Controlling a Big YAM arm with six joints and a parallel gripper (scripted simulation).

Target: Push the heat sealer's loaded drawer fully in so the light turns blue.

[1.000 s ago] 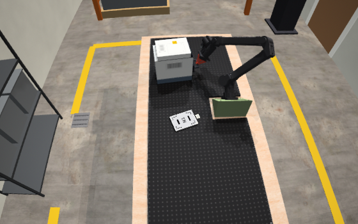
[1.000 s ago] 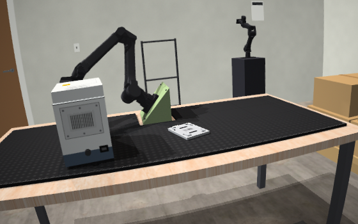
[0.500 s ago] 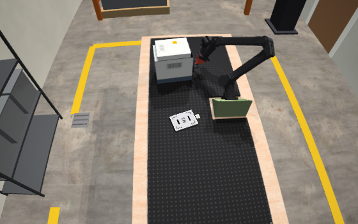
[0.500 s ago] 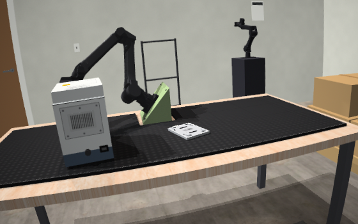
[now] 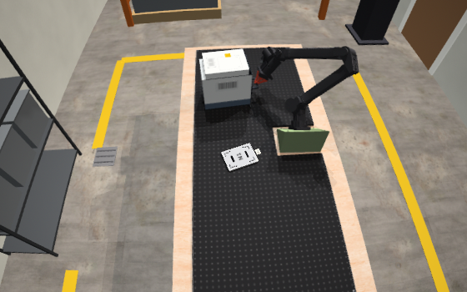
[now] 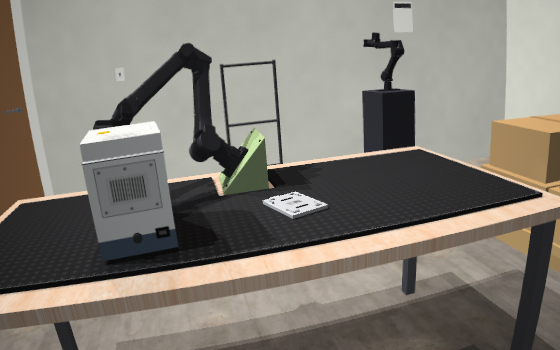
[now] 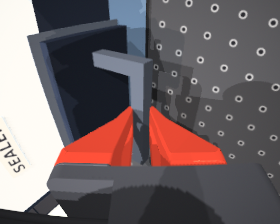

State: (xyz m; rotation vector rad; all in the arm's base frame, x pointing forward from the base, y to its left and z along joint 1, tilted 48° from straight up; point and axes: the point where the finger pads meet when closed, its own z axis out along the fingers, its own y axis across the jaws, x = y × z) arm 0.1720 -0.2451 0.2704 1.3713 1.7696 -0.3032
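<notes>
The dark sealer drawer is 11 cm ahead of my hand and 1 cm below it. Also, from my hand: white tag 43 cm to the left, 9 cm below, 6 cm ahead.
</notes>
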